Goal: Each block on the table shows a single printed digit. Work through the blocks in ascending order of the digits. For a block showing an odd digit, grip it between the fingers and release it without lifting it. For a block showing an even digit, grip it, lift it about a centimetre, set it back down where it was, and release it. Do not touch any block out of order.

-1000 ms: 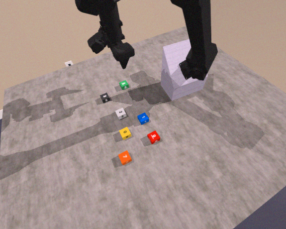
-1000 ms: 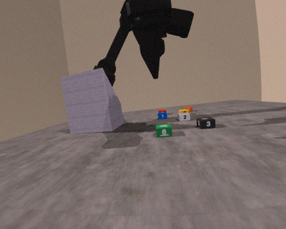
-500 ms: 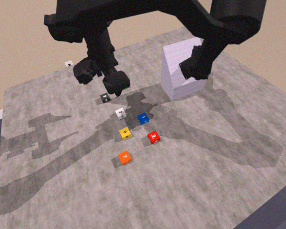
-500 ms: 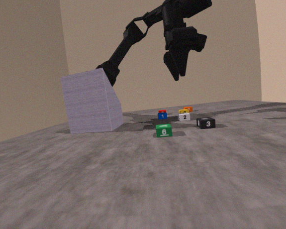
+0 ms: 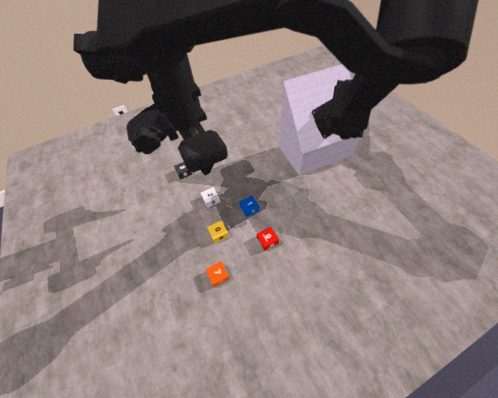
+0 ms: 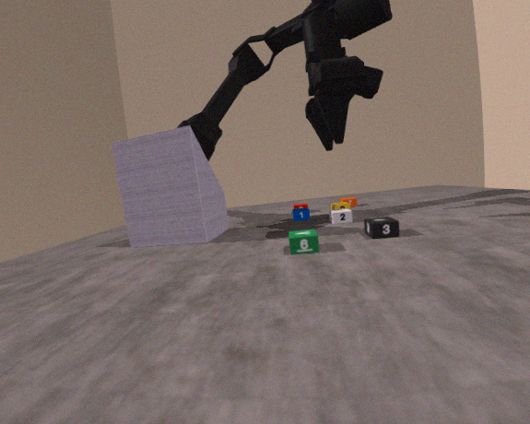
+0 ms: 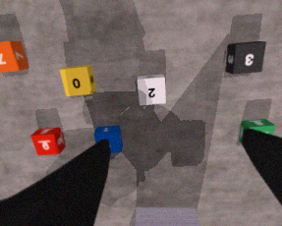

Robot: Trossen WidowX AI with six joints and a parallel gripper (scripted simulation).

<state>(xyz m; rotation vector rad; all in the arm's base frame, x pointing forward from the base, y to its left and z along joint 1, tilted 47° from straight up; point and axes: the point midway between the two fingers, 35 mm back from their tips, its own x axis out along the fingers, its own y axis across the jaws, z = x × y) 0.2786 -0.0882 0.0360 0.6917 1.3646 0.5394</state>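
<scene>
The yellow 0 block is 30 mm ahead of my gripper tip, 100 mm to the left of it and 120 mm below it. The rest, counted from my gripper tip: white 2 block 10 mm to the left, 120 mm below; black 3 block 30 mm ahead, 100 mm to the right, 120 mm below; blue 1 block 60 mm behind, 80 mm to the left, 120 mm below.
</scene>
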